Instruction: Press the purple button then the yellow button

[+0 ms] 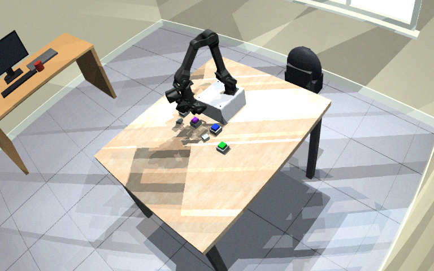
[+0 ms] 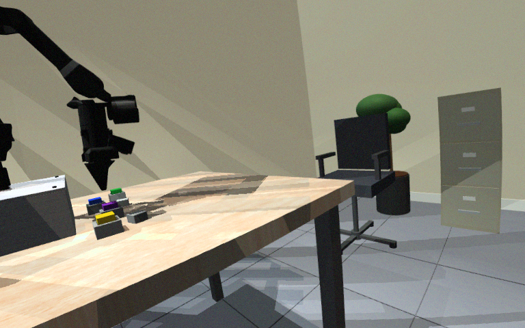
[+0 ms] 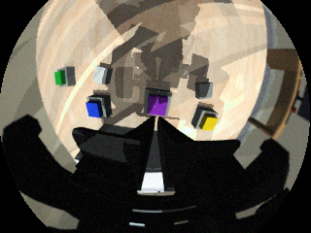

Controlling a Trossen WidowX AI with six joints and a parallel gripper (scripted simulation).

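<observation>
My gripper tip is now 1 cm short of the purple button and 4 cm above it. From my gripper tip the other things lie so: yellow button (4 cm behind, 12 cm to the right, 4 cm below); then blue button (1 cm ahead, 13 cm to the left, 4 cm below); then green button (10 cm ahead, 23 cm to the left, 4 cm below).
</observation>
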